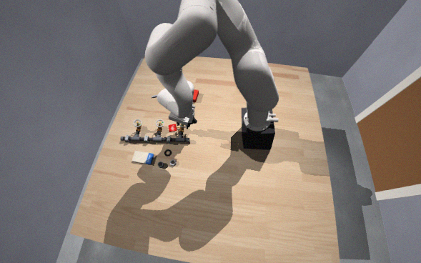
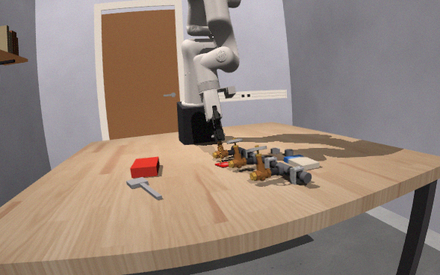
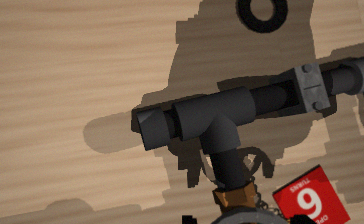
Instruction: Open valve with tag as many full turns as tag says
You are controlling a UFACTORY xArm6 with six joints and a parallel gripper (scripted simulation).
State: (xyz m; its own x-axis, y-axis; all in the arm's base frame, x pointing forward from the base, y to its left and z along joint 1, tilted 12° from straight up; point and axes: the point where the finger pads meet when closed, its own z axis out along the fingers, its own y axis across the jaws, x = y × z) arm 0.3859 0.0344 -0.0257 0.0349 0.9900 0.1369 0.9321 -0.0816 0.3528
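The red tag lies 8 cm below my hand, 8 cm ahead of it and 1 cm to the right of it. Round my hand: grey hammer-like tool: 24 cm to the right, 21 cm ahead, 8 cm below; then grey box: 21 cm to the left, 19 cm ahead, 7 cm below; then red box: 25 cm to the right, 7 cm below, 5 cm ahead.
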